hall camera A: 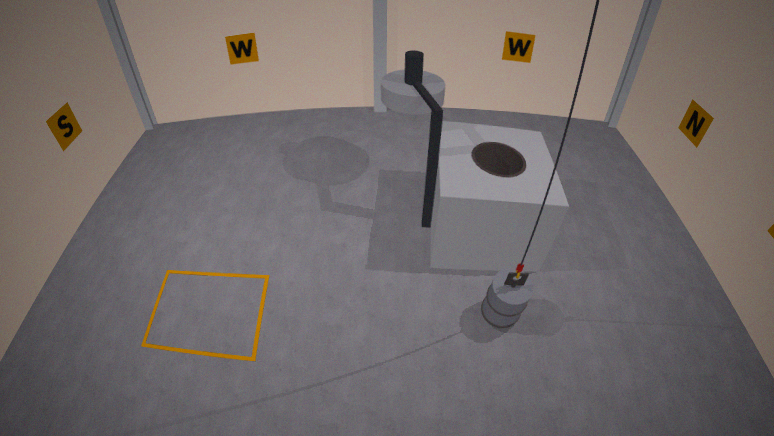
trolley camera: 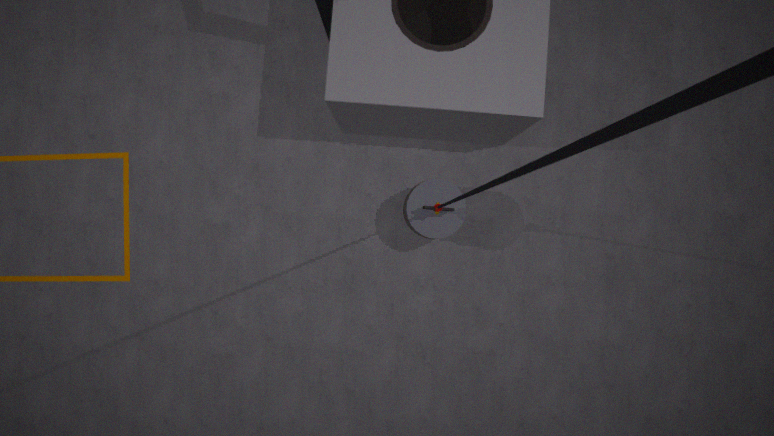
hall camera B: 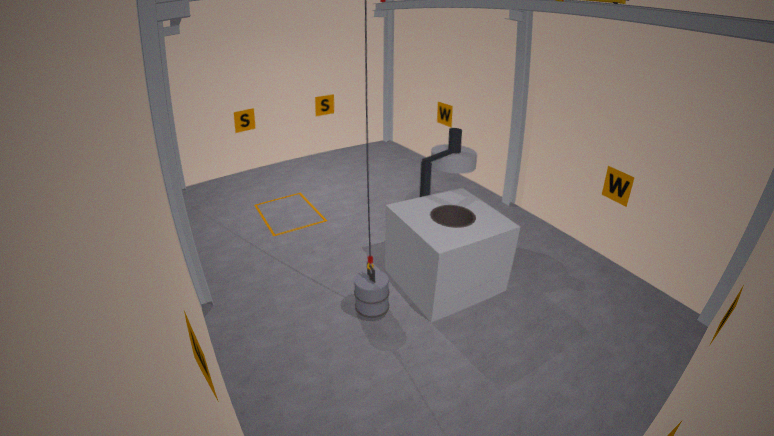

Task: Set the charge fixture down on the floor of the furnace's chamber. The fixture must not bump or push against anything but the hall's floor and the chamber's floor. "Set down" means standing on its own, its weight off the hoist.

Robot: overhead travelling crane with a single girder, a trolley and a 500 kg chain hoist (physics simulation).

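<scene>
The charge fixture [hall camera A: 503, 307] [hall camera B: 371, 296] [trolley camera: 449, 225] is a grey ribbed drum with a dark lifting plate on top. It hangs upright from the hook [hall camera A: 518, 273] [hall camera B: 370, 265] [trolley camera: 437, 207] on the chain, low above the hall floor, by the look of its shadows; the exact gap is hard to tell. The white furnace [hall camera A: 487, 232] [hall camera B: 411, 259] [trolley camera: 379, 70] stands beside it, with a strip of floor between them. The chamber's round mouth [hall camera A: 498, 159] [hall camera B: 452, 216] [trolley camera: 441, 21] is open in the furnace top, well above the fixture. The chamber's floor is hidden in the dark.
A round grey lid [hall camera A: 388, 93] [hall camera B: 466, 162] hangs raised from a black swing arm [hall camera A: 433, 162] [hall camera B: 425, 178] [trolley camera: 323, 17] at the furnace's south side. A yellow marked rectangle [hall camera A: 261, 318] [hall camera B: 264, 220] [trolley camera: 127, 216] lies on the floor farther south. Steel columns [hall camera A: 380, 54] [hall camera B: 518, 108] stand along the walls.
</scene>
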